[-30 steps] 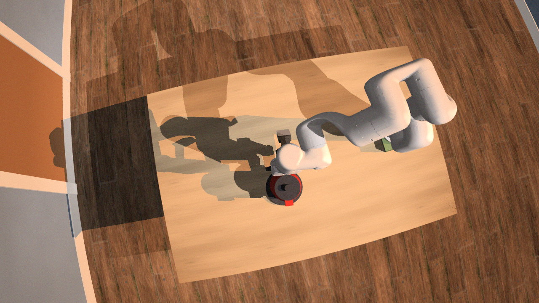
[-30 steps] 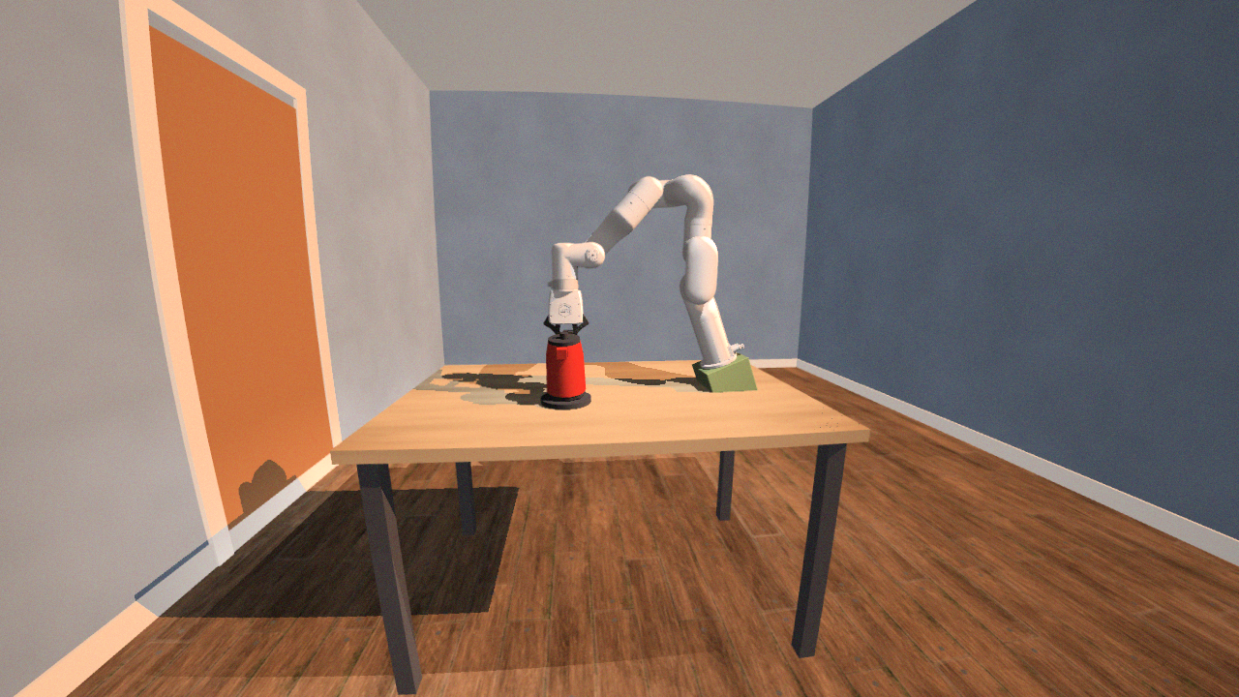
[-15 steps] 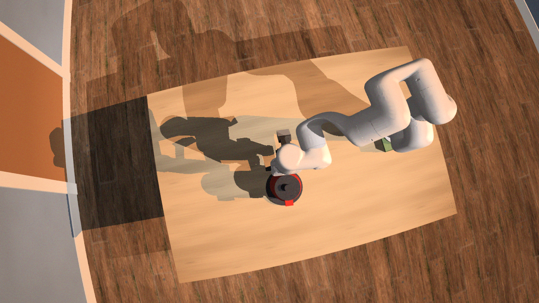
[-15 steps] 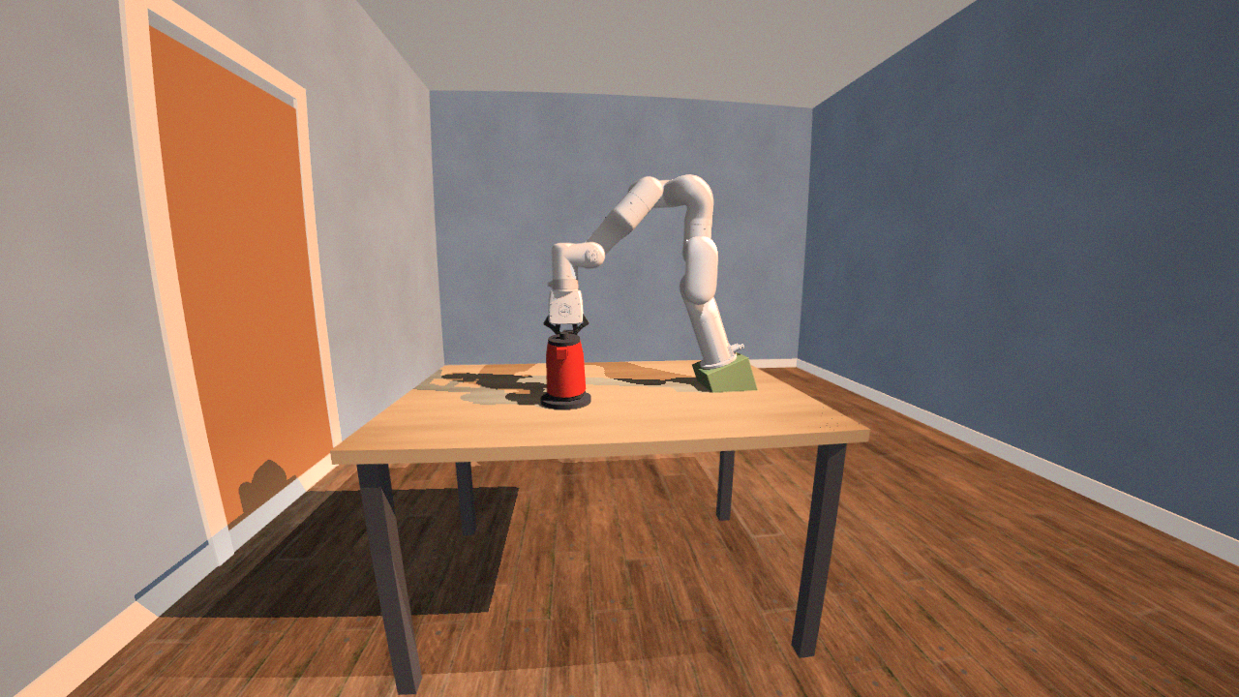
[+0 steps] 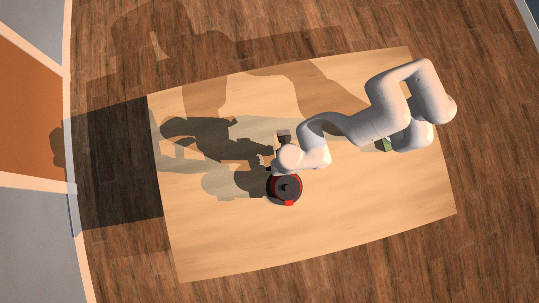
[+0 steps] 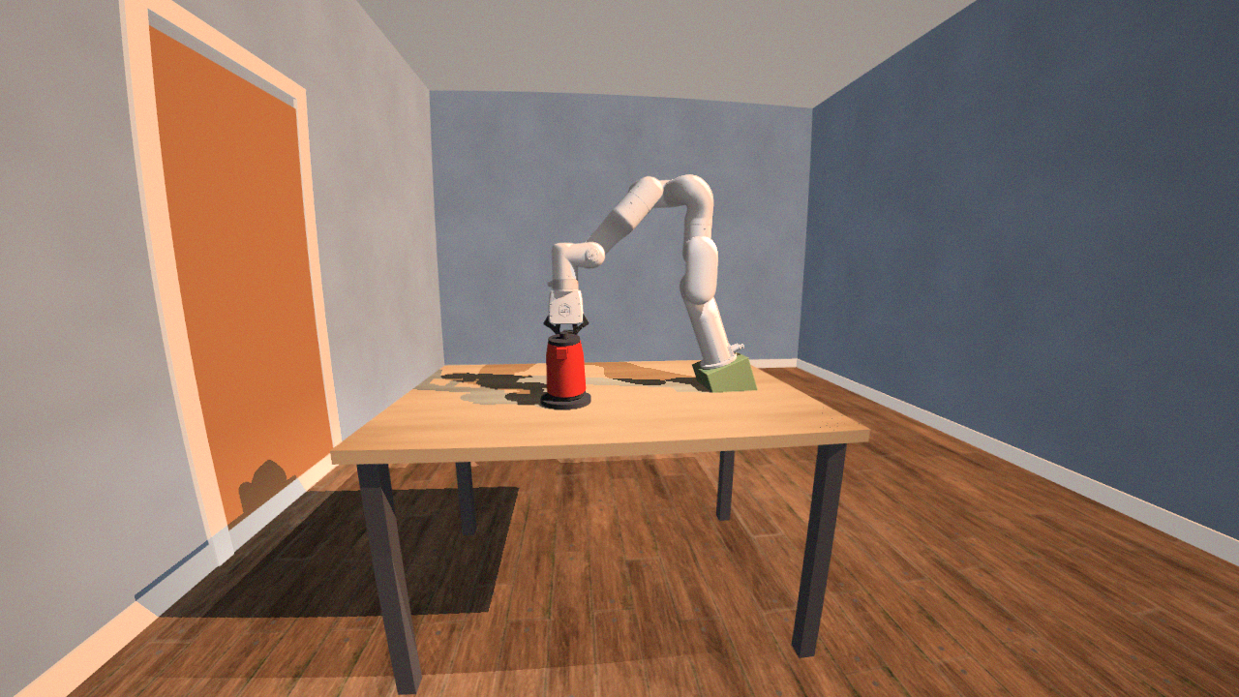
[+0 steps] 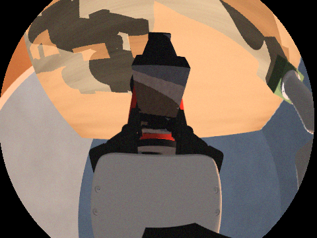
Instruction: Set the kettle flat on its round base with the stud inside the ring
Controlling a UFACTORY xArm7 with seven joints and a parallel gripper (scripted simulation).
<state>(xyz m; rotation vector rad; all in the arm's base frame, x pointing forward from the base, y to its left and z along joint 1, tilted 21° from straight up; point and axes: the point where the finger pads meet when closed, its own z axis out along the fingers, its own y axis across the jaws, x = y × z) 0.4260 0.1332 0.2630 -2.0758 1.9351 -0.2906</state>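
My hand is 60 mm above the red kettle and 20 mm to the right of it. From my hand the other things lie so: dark round base: 170 mm below, 60 mm to the left.
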